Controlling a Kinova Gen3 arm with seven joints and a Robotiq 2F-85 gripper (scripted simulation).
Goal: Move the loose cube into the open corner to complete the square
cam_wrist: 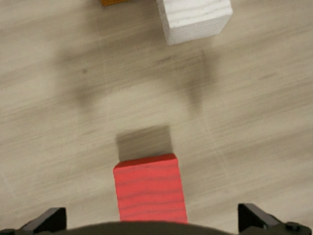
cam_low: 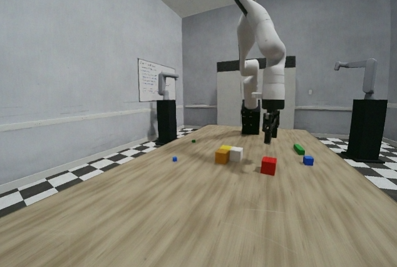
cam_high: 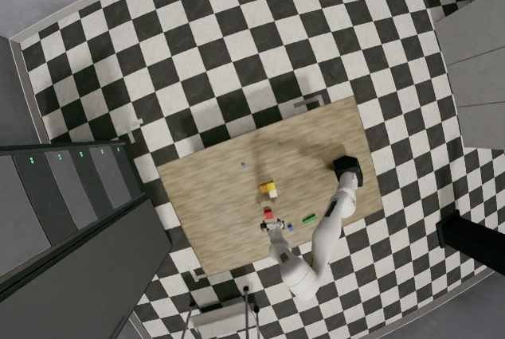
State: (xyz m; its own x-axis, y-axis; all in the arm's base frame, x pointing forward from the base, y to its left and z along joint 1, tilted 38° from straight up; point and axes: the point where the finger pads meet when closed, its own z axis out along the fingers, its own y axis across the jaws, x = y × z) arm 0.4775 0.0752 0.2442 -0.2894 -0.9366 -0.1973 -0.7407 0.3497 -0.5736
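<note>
The red cube lies 10 cm below my hand. Round my hand: green block (25 cm behind, 18 cm to the left, 11 cm below).
</note>
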